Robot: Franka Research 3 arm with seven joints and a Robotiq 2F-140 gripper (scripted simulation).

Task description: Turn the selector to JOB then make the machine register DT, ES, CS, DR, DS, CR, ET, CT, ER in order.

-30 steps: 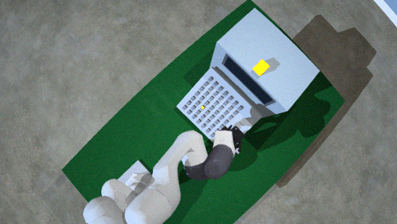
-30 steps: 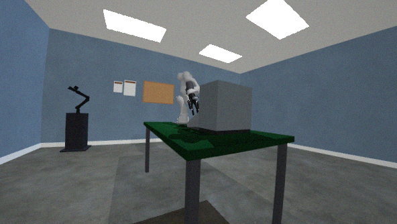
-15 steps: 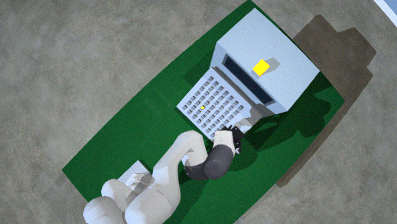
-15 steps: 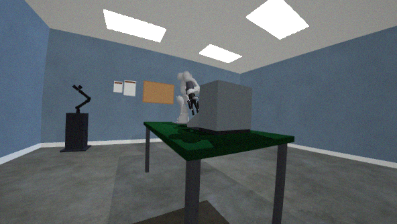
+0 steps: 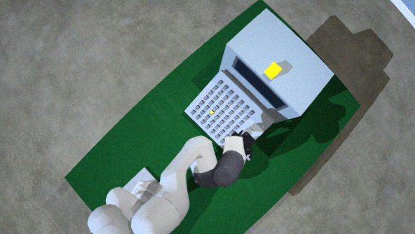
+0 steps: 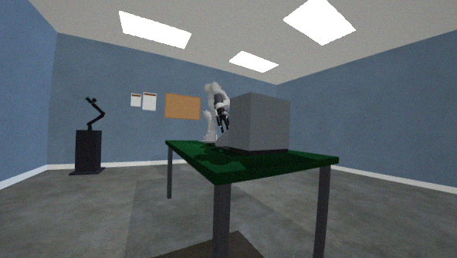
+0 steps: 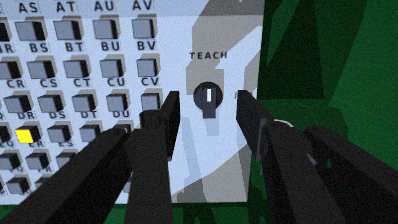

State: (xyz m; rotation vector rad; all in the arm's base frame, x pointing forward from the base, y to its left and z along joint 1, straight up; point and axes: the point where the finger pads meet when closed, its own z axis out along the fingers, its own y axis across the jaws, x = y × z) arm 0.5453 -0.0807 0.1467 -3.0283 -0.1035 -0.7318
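Right now the round selector knob is 30 mm ahead of my hand and 40 mm below it. Round my hand: key (20 mm behind, 190 mm to the left, 70 mm below); sloping keyboard (40 mm ahead, 110 mm to the left, 90 mm below).
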